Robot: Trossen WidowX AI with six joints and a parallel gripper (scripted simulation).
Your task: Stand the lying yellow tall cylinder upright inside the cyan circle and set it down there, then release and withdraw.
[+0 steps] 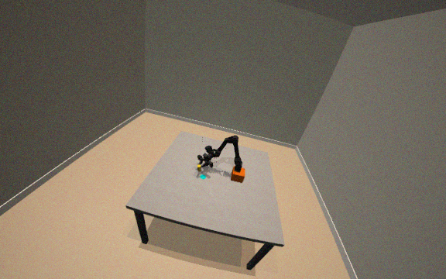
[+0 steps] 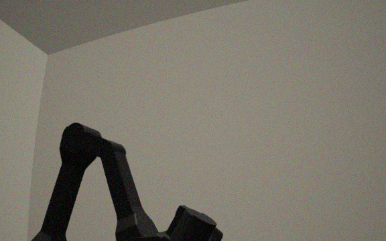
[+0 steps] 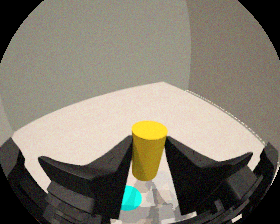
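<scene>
My gripper tip is now 140 mm above the cyan circle, 50 mm past it and 20 mm to the left of it. Also, from my gripper tip: yellow tall cylinder (20 mm below).
</scene>
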